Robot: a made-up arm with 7 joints. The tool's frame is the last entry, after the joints. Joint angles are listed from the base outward. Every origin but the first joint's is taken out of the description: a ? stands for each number. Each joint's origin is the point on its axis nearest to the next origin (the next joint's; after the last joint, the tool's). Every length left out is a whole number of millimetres.
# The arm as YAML. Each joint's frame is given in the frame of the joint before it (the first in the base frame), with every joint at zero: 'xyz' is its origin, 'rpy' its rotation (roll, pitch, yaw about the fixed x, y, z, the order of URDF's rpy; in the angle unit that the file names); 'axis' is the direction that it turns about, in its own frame. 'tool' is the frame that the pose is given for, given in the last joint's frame.
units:
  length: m
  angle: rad
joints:
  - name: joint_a
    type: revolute
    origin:
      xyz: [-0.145, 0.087, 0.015]
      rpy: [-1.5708, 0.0, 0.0]
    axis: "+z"
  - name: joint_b
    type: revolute
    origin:
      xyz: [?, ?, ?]
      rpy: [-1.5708, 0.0, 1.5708]
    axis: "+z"
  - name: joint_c
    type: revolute
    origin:
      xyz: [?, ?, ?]
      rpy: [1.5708, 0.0, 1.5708]
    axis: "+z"
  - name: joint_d
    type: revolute
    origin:
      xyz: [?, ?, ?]
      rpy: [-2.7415, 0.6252, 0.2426]
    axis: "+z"
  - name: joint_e
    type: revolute
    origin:
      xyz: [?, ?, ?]
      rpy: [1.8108, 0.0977, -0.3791]
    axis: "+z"
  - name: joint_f
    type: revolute
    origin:
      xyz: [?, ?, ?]
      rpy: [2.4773, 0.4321, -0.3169]
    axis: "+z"
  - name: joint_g
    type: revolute
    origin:
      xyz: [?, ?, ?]
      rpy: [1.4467, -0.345, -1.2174]
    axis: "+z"
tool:
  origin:
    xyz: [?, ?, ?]
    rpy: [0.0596, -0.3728, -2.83]
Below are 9 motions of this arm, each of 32 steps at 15 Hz.
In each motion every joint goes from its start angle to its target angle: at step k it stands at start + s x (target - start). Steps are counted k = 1, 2, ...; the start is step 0. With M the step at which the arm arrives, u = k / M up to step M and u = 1 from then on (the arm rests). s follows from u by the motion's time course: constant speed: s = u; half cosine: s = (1 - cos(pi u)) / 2; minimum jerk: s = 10 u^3 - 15 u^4 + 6 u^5.
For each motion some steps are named. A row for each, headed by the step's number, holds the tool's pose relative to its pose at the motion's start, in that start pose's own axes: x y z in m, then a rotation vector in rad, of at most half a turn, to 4 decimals.
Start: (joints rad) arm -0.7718 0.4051 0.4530 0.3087 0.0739 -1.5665 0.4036
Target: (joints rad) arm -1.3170 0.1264 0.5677 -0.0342 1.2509 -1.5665 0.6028
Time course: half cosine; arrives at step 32
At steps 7, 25, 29, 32:
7: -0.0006 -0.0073 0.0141 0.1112 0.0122 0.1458
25: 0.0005 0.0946 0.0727 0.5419 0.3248 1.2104
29: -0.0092 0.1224 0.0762 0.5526 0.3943 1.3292
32: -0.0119 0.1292 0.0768 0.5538 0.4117 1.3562

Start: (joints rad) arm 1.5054 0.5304 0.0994 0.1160 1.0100 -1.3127 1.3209
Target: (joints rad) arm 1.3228 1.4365 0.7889 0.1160 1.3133 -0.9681 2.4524
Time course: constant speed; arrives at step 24
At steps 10, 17, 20, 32:
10: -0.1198 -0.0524 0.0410 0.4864 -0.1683 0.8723
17: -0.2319 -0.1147 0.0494 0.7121 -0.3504 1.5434
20: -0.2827 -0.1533 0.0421 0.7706 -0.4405 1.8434
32: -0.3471 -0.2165 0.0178 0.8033 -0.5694 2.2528

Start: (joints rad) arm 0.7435 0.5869 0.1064 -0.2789 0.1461 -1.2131 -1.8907
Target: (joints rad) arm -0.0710 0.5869 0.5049 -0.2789 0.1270 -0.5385 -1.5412
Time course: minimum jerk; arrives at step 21
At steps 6, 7, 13, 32:
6: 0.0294 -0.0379 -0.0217 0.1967 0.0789 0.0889
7: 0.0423 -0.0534 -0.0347 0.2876 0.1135 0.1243
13: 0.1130 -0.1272 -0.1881 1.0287 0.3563 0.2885
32: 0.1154 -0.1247 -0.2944 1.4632 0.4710 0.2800

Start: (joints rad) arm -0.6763 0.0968 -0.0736 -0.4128 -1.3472 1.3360 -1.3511
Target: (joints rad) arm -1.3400 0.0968 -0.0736 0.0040 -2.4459 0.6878 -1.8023
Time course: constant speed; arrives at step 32
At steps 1, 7, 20, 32:
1: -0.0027 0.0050 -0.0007 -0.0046 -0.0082 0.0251
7: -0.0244 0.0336 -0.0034 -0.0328 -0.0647 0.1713
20: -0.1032 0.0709 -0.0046 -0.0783 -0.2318 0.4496
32: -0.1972 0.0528 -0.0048 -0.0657 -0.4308 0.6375

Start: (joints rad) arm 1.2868 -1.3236 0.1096 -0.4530 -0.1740 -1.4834 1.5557
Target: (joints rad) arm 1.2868 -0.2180 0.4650 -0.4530 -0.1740 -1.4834 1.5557
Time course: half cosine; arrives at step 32
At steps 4, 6, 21, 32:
4: -0.0181 -0.0084 0.0043 0.0197 -0.0373 -0.0132
6: -0.0406 -0.0181 0.0085 0.0429 -0.0830 -0.0291
21: -0.3757 -0.0763 -0.0557 0.2901 -0.7653 -0.2373
32: -0.4918 -0.0512 -0.1409 0.3421 -1.0568 -0.3190

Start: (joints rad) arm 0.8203 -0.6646 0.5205 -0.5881 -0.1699 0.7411 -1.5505
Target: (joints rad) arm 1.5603 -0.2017 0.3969 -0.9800 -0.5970 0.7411 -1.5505
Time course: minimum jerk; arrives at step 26
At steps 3, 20, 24, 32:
3: -0.0013 0.0001 0.0028 -0.0070 0.0012 -0.0020
20: -0.0073 0.0949 0.1983 -0.4997 0.0625 0.1213
24: -0.0008 0.1087 0.2118 -0.5360 0.0674 0.1570
32: -0.0004 0.1094 0.2124 -0.5378 0.0676 0.1589

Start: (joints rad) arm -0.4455 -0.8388 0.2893 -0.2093 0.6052 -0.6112 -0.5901
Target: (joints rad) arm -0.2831 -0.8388 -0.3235 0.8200 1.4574 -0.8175 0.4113
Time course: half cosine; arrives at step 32
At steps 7, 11, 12, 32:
7: 0.0498 0.0337 -0.0219 -0.0353 0.1581 0.0477
11: 0.1085 0.0629 -0.0659 -0.0448 0.3689 0.0715
12: 0.1236 0.0677 -0.0812 -0.0395 0.4292 0.0698
32: 0.1809 -0.0436 -0.2933 0.4145 0.9343 -0.3752

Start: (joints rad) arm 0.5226 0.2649 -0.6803 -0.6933 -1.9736 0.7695 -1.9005
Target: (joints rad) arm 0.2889 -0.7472 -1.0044 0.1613 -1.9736 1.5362 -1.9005
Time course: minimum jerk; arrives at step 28
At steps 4, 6, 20, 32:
4: -0.0128 -0.0080 -0.0020 0.0308 -0.0253 -0.0058
6: -0.0381 -0.0237 -0.0079 0.0930 -0.0753 -0.0147
20: -0.1901 -0.1892 -0.3813 1.2668 -0.6658 0.3234
32: -0.1480 -0.1749 -0.4586 1.4860 -0.6696 0.4673

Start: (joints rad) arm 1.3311 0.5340 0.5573 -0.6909 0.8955 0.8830 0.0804
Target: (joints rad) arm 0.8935 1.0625 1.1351 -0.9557 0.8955 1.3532 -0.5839
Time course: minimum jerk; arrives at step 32
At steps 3, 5, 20, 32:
3: -0.0035 0.0001 0.0015 -0.0052 -0.0092 -0.0091
5: -0.0146 0.0006 0.0059 -0.0214 -0.0385 -0.0383
20: -0.3429 0.1574 -0.0470 -0.4048 -0.9773 -1.0144
32: -0.3945 0.2645 -0.1615 -0.4801 -1.3686 -1.4344

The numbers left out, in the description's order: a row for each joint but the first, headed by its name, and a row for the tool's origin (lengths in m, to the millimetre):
joint_b: -0.193 -0.019 0.0
joint_c: 0.128 0.176 0.0
joint_d: -0.009 0.014 0.0
joint_e: 0.01 0.062 0.0
joint_f: -0.059 -0.032 0.0
joint_g: -0.291 -0.167 0.0
tool: -0.081 0.029 0.0

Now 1 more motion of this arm.
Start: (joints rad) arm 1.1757 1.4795 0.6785 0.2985 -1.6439 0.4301 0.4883
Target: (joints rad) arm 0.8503 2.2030 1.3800 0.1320 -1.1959 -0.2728 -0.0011
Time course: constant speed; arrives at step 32
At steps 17, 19, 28, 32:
17: -0.1126 -0.3131 -0.1063 0.8472 0.2872 -1.0492
19: -0.1429 -0.3251 -0.1309 0.9487 0.3364 -1.1639
28: -0.2841 -0.2950 -0.2276 1.4171 0.5948 -1.6423
32: -0.3372 -0.2431 -0.2513 1.6338 0.7279 -1.8300

